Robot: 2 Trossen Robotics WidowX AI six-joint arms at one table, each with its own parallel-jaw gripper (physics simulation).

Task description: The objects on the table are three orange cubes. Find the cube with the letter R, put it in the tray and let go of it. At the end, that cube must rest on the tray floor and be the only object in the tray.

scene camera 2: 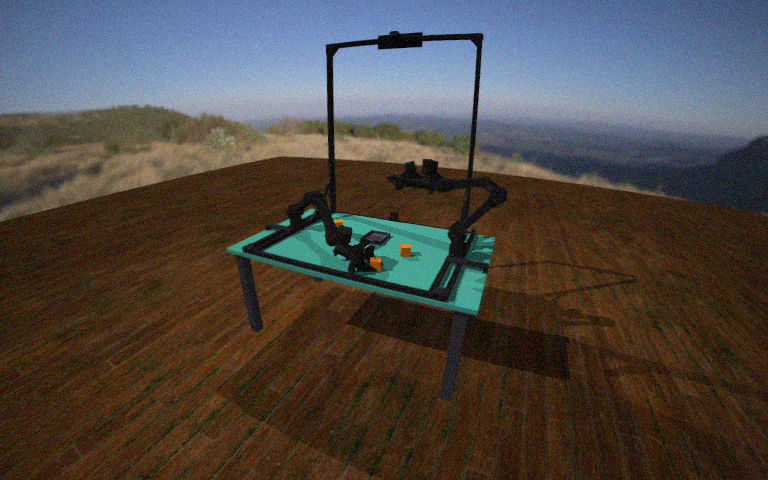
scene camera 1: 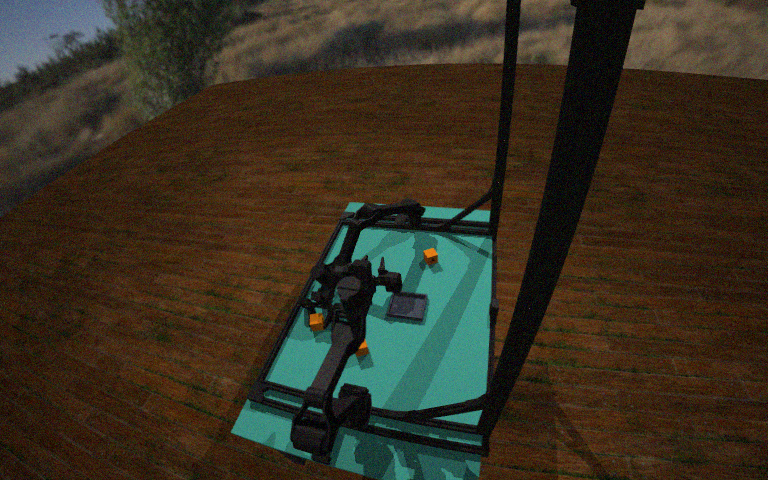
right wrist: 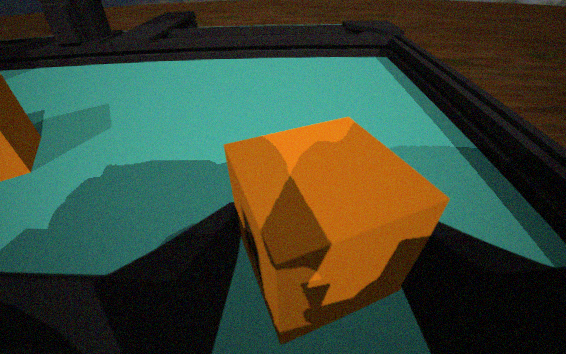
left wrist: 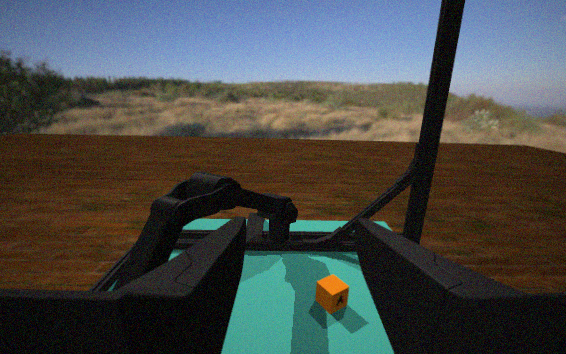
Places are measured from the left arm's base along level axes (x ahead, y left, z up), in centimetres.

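Pixels of known places: left gripper, between the fingertips: (scene camera 2: 388, 176) (scene camera 1: 375, 256) (left wrist: 300, 227); right gripper, between the fingertips: (scene camera 2: 379, 267) (scene camera 1: 316, 327) (right wrist: 309, 211); left arm's base, origin of its link: (scene camera 2: 457, 254) (scene camera 1: 359, 416) (right wrist: 88, 40); right arm's base, origin of its link: (scene camera 2: 296, 225) (scene camera 1: 415, 221) (left wrist: 279, 237).
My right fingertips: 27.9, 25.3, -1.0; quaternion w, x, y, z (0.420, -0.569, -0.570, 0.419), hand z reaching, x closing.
For each thing: its top centre in the pictures, then the offset to it from my right fingertips, as dx, dy, dz. Level surfaces: height alone.
- orange cube with the R, centre of its top: (right wrist: 323, 168) (scene camera 1: 315, 318) (scene camera 2: 375, 259) +1.7, +0.1, +3.6
- dark flat tray, centre of its top: (scene camera 1: 407, 303) (scene camera 2: 375, 235) +15.9, -30.8, +0.9
- orange cube with an A, centre of its top: (left wrist: 332, 284) (scene camera 1: 430, 252) (scene camera 2: 338, 221) +41.1, -35.7, +3.6
- third orange cube, centre of its top: (scene camera 1: 359, 343) (scene camera 2: 405, 245) -4.8, -18.7, +3.6
- teal table, height of its surface: dz -0.9
The orange cube with the R (scene camera 1: 316, 322) (scene camera 2: 375, 263) (right wrist: 334, 197) is near the table's edge, and its dark letter shows on the side face in the right wrist view. My right gripper (scene camera 1: 313, 314) (scene camera 2: 369, 265) (right wrist: 309, 211) is down at the table and shut on this cube, with one finger on each side. The dark flat tray (scene camera 1: 407, 306) (scene camera 2: 375, 237) lies empty in the middle of the table. My left gripper (scene camera 1: 374, 262) (scene camera 2: 394, 180) (left wrist: 300, 227) hangs high above the table, half open and empty.
An orange cube with an A (scene camera 1: 430, 255) (scene camera 2: 338, 222) (left wrist: 332, 293) stands at the far side beyond the tray. A third orange cube (scene camera 1: 362, 349) (scene camera 2: 405, 250) stands under the left arm. A black frame (scene camera 1: 494, 305) (right wrist: 246, 38) borders the teal table (scene camera 1: 439, 352).
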